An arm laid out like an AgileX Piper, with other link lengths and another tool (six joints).
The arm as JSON. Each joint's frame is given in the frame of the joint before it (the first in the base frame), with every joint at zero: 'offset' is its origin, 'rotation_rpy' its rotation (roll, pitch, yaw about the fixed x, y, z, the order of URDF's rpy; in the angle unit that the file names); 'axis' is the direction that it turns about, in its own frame. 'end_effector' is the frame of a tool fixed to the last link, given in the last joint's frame.
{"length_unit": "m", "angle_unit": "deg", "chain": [
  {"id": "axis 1", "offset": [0.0, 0.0, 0.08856], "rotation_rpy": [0.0, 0.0, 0.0], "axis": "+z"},
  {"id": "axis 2", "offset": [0.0, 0.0, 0.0], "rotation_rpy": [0.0, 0.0, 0.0], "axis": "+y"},
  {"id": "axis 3", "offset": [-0.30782, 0.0, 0.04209], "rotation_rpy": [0.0, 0.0, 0.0], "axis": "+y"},
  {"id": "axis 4", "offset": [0.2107, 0.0, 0.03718], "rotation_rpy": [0.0, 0.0, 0.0], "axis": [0.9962, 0.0, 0.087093]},
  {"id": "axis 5", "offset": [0.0, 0.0, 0.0], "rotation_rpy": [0.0, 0.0, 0.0], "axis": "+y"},
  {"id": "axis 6", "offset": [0.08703, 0.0, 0.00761], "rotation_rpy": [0.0, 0.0, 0.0], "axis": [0.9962, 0.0, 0.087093]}
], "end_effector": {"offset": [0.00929, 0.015, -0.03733], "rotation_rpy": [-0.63, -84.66, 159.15]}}
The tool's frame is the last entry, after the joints.
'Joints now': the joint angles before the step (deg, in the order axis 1, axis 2, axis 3, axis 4, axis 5, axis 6). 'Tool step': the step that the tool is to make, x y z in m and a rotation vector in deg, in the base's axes. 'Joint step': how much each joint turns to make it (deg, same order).
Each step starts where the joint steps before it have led.
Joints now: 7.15 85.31 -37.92 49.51 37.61 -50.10
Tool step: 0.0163 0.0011 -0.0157 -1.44 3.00 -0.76
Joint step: 0.14 5.65 -1.42 -0.23 -1.75 0.14
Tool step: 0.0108 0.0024 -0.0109 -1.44 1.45 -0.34
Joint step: 0.74 3.63 -1.22 -0.72 -1.75 0.85
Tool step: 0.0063 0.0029 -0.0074 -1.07 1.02 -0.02
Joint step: 0.85 2.35 -0.85 -0.82 -1.15 1.08
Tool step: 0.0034 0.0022 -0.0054 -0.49 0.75 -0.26
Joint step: 0.53 1.53 -0.33 0.01 -0.83 0.44
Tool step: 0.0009 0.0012 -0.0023 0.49 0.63 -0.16
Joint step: 0.02 0.72 0.00 1.09 0.14 -0.69
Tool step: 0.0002 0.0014 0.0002 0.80 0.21 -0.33
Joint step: 0.00 0.12 0.01 1.30 0.31 -0.63
